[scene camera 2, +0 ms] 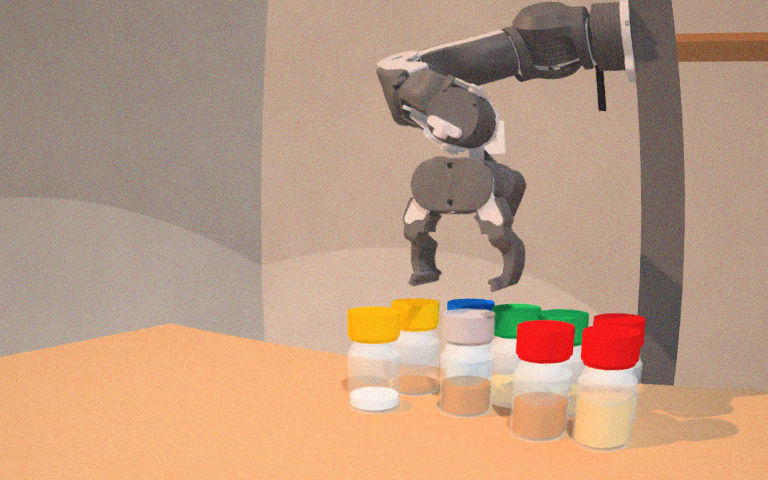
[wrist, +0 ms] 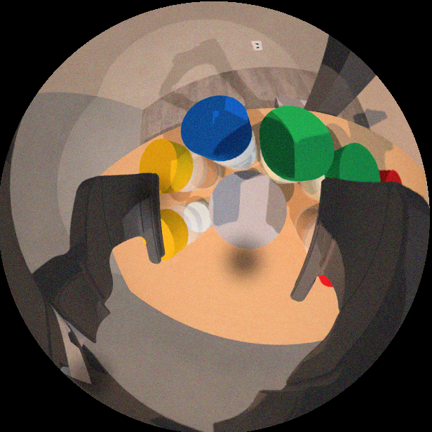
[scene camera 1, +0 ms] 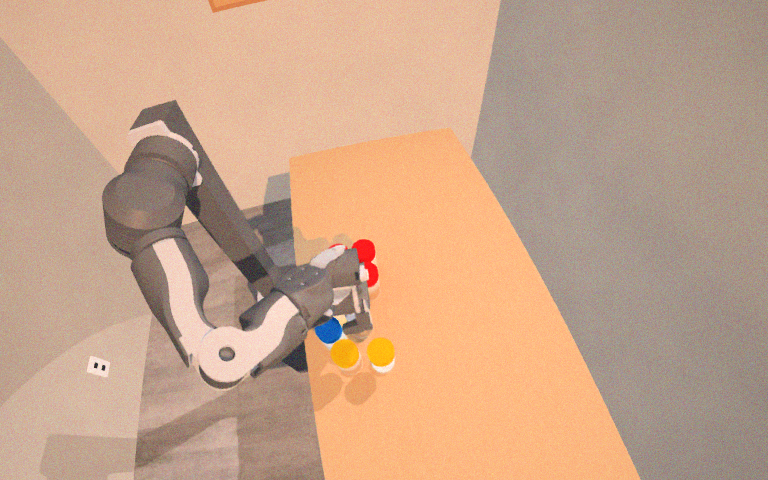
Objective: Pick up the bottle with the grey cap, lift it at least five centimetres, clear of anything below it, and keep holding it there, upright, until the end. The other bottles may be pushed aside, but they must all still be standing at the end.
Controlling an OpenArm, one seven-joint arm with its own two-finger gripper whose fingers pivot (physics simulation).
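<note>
The bottle with the grey cap [scene camera 2: 467,362] [wrist: 247,210] stands upright on the table [scene camera 1: 453,283] [scene camera 2: 169,396], with brown contents in its lower part. My gripper [scene camera 2: 464,283] [wrist: 225,228] is open and empty, pointing down. In scene camera 2 its fingertips are a little above the cap tops, over the grey cap. In the wrist view the grey cap shows between the two fingers, nearer the top of the gap. In scene camera 1 the arm and gripper hide the grey-capped bottle.
Yellow-capped bottles [scene camera 1: 381,352] [scene camera 2: 373,356] stand on one side. A blue-capped bottle [scene camera 1: 328,330] [wrist: 217,127] and green-capped bottles [scene camera 2: 516,321] [wrist: 297,142] stand close behind. Several red-capped bottles [scene camera 1: 363,250] [scene camera 2: 544,342] stand on the other side. All appear upright.
</note>
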